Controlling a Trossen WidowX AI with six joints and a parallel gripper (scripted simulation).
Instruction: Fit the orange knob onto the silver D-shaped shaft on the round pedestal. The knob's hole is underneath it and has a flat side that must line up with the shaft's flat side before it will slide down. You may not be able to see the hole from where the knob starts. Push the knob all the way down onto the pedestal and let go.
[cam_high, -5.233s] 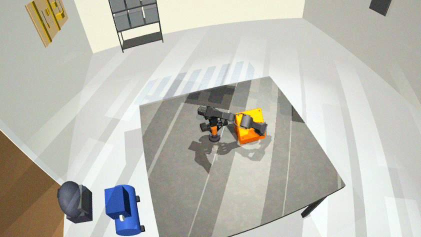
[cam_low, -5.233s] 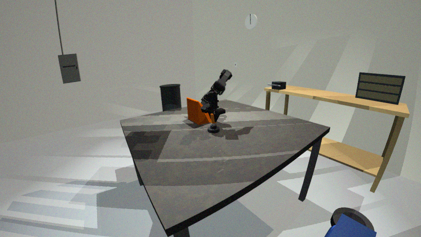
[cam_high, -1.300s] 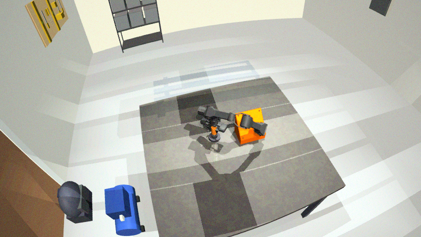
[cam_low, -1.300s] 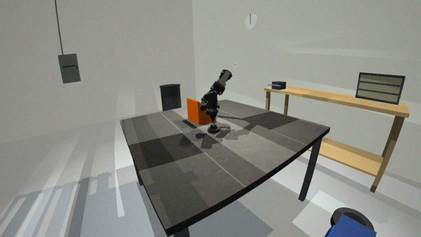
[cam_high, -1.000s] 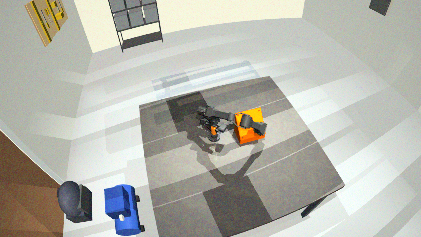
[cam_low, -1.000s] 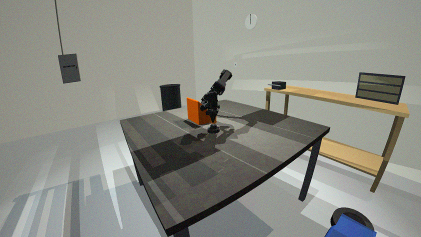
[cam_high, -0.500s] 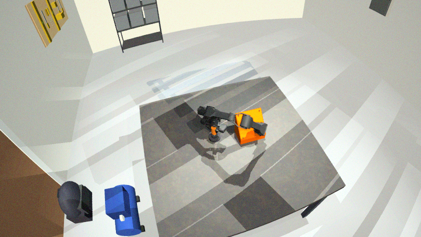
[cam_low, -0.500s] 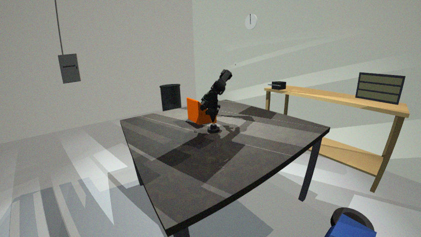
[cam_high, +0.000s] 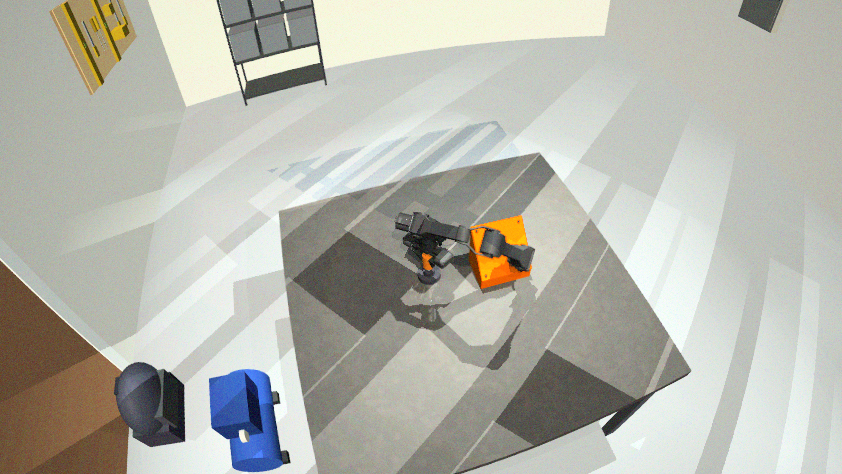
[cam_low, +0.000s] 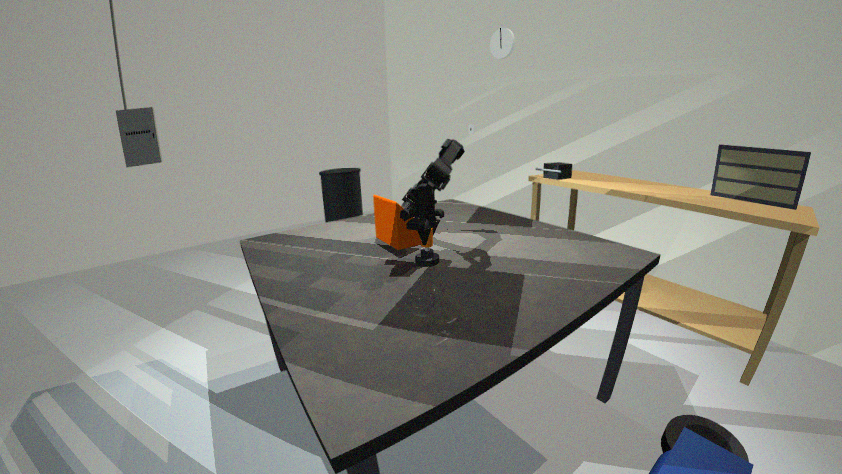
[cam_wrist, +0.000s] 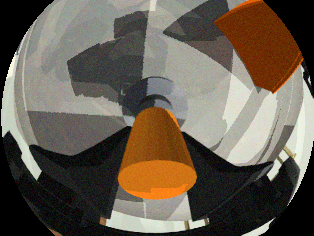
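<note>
My gripper tip is now 4 cm above the round pedestal. The rest, counted from my gripper tip: orange knob 3 cm above.
</note>
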